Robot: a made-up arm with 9 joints.
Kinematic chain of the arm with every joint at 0, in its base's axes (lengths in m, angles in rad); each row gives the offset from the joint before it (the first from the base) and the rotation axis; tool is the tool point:
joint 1: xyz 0 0 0.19 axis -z
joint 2: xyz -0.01 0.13 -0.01 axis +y
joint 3: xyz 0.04 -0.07 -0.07 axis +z
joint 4: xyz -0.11 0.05 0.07 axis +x
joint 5: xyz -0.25 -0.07 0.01 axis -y
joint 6: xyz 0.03 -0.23 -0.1 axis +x
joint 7: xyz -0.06 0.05 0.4 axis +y
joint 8: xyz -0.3 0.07 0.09 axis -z
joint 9: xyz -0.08 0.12 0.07 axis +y
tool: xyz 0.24 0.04 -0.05
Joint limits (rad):
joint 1: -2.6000..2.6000
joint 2: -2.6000..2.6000
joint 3: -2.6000..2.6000
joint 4: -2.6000..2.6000
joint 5: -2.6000..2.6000
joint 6: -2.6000..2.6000
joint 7: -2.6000..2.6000
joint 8: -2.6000..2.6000
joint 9: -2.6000..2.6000
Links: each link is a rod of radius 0.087 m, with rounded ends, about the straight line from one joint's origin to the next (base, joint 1, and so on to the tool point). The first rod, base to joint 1, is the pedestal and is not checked.
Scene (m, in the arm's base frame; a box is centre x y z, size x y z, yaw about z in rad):
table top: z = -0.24
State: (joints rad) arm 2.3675 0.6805 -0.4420 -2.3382 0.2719 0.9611 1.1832 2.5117 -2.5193
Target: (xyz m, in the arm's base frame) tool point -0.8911 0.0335 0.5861
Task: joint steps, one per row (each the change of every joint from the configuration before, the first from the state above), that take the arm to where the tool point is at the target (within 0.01 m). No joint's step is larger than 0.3 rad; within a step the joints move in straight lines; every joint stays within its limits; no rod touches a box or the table.
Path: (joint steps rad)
1: 0.0581 0.1212 0.1227 0.2927 -0.0577 0.2167 -0.0819 0.0221 0.1152
2: 0.0582 0.1213 0.1227 0.2926 -0.0578 0.2166 -0.0819 0.0220 0.1151
3: 0.0581 0.1212 0.1228 0.2927 -0.0577 0.2167 -0.0819 0.0221 0.1152
4: 0.0581 0.1213 0.1227 0.2926 -0.0577 0.2167 -0.0819 0.0221 0.1152

